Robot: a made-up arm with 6 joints.
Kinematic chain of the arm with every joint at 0, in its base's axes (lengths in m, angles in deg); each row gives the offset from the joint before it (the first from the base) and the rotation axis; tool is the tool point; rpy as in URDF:
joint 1: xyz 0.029 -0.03 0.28 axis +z
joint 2: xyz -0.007 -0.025 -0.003 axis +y
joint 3: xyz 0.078 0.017 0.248 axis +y
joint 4: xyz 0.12 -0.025 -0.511 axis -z
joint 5: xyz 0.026 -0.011 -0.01 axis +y
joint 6: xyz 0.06 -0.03 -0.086 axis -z
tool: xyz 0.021 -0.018 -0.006 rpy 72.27 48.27 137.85
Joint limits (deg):
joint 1: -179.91..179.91
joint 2: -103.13..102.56
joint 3: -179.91..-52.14
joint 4: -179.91..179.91
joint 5: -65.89..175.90
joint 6: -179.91..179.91
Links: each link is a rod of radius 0.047 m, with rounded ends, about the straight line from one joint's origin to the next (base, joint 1, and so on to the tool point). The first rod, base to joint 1, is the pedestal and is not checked.
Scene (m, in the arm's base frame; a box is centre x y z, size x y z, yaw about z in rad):
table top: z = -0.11
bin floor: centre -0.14 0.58 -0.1 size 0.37 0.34 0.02 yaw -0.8
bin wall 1: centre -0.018 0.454 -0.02 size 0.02 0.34 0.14 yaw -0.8
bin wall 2: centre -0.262 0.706 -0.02 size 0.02 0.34 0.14 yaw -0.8
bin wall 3: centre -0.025 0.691 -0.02 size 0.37 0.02 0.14 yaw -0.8
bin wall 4: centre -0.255 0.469 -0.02 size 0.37 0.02 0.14 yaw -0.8
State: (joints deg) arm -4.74 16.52 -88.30 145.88 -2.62 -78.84
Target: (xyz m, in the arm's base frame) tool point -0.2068 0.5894 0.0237
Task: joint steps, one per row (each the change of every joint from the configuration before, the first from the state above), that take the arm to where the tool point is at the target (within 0.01 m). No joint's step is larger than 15 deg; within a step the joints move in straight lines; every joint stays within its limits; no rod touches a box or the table.
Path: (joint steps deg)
1: 13.96 -5.67 -3.06 0.02 -1.03 -7.11
2: 13.97 -5.67 -3.06 0.01 -1.03 -7.10
3: 13.96 -5.66 -3.06 0.02 -1.02 -7.11
4: 13.96 -5.67 -3.06 0.01 -1.03 -7.11
5: 13.96 -5.67 -3.06 0.02 -1.03 -7.10
6: 12.22 11.69 5.45 4.62 3.09 9.73
7: 12.22 11.70 5.44 4.62 3.08 9.73
8: 12.22 11.69 5.44 4.62 3.08 9.73
9: 12.21 11.70 5.45 4.61 3.09 9.73

